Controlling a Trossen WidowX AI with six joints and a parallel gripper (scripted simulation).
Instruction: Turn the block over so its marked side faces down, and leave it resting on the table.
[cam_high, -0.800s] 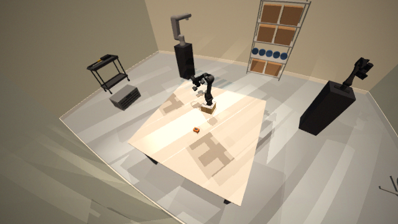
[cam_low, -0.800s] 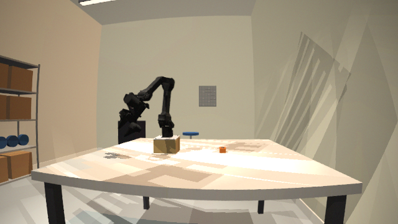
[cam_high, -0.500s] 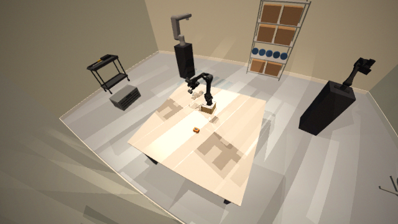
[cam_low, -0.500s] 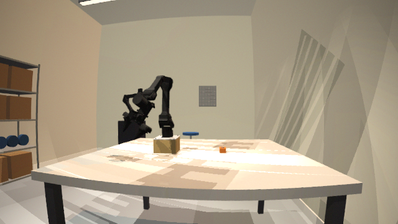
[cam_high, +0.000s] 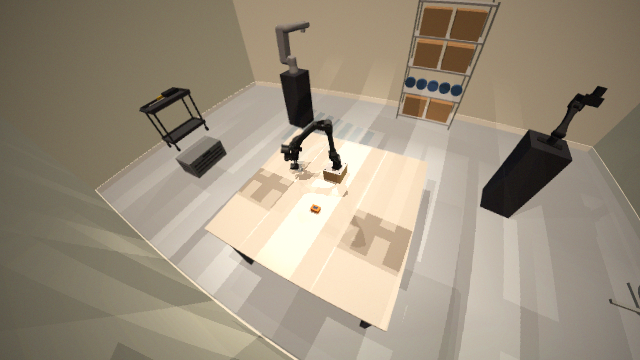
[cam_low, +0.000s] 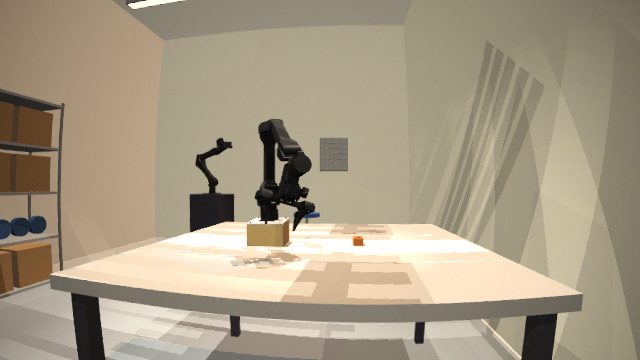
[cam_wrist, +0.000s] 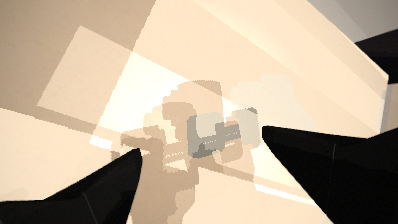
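My gripper tip is now 35 cm to the right of the block, 20 cm short of it and 9 cm above it.
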